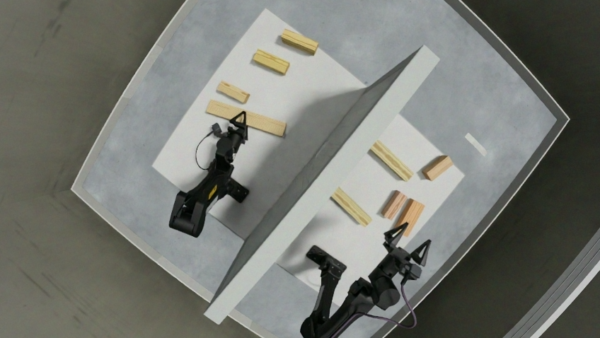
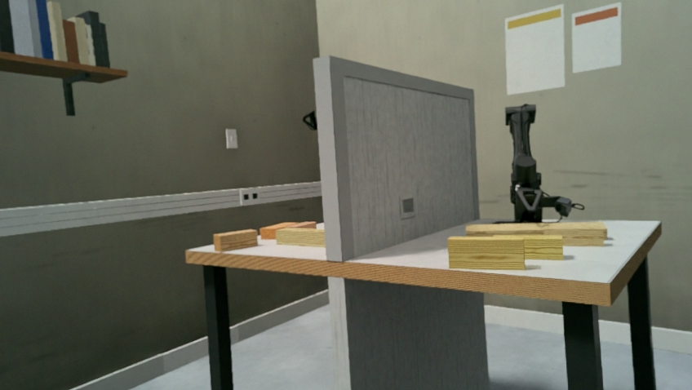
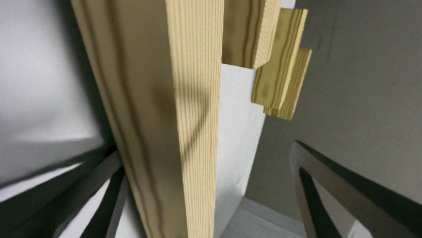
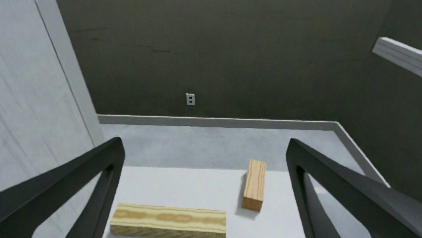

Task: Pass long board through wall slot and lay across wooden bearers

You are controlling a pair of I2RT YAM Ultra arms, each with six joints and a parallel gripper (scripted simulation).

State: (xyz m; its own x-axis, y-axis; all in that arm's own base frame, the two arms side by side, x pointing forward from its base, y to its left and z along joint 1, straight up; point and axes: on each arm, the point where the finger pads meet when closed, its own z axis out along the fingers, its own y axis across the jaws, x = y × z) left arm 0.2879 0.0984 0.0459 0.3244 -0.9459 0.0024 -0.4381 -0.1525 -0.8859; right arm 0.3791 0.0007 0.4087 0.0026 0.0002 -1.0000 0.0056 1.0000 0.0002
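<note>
My left hand is 20 mm above the long board. From my left hand the other things lie so: offcut: 380 mm ahead, 790 mm to the right, 20 mm below; wooden bearer: 260 mm ahead, 590 mm to the right, 20 mm below.
</note>
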